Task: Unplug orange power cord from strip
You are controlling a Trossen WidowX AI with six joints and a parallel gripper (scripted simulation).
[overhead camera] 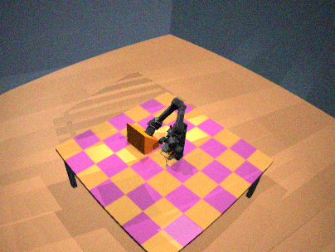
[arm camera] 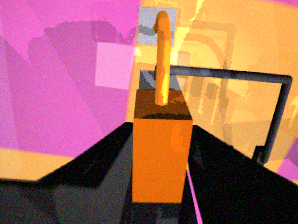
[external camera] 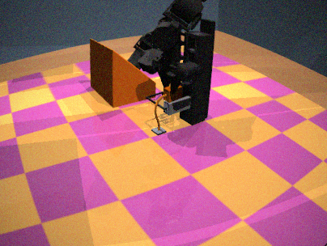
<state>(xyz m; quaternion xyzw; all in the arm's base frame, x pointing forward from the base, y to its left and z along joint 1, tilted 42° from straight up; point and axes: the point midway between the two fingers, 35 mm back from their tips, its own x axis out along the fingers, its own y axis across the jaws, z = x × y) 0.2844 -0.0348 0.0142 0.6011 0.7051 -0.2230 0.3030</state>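
Right now my gripper tip is 30 mm to the right of the orange plug and 10 mm past it. Also, from my gripper tip: grey plate: 110 mm below, 30 mm to the right.
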